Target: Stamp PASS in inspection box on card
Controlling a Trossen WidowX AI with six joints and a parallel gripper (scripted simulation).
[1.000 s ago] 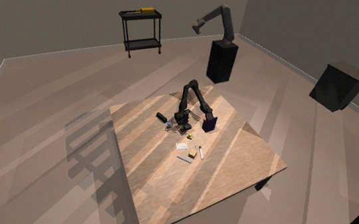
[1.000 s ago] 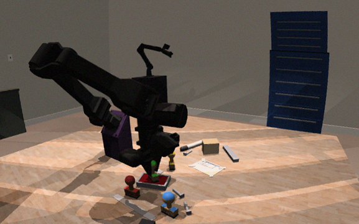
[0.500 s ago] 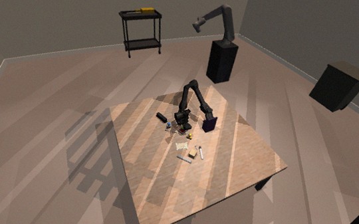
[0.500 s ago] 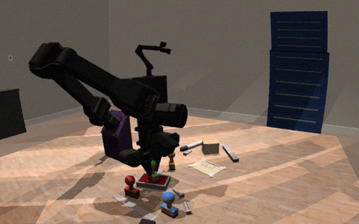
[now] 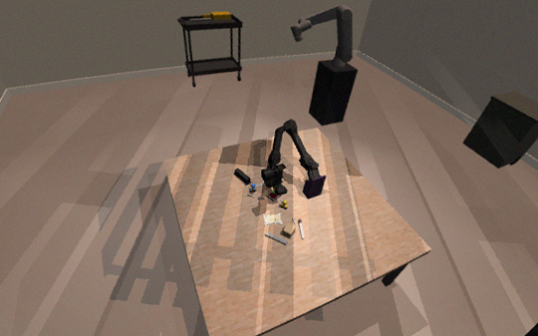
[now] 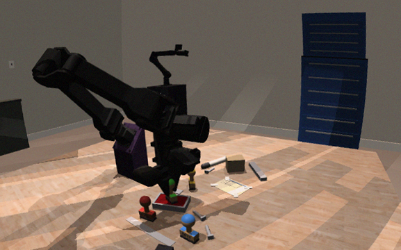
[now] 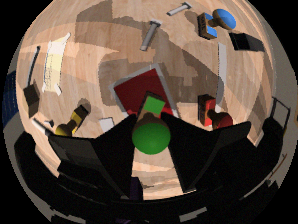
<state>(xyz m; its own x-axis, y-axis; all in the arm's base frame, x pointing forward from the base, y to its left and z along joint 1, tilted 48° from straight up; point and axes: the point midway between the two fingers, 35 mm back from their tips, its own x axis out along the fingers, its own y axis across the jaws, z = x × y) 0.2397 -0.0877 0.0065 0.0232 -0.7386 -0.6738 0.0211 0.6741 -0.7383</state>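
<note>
Now: gripper tip right at the green-knobbed stamp. From my gripper tip the other things lie so: yellow-knobbed stamp 11 cm to the left, 2 cm below, 1 cm behind; then red ink pad 3 cm below; then red-knobbed stamp 8 cm to the right, 2 cm below, 1 cm behind.
</note>
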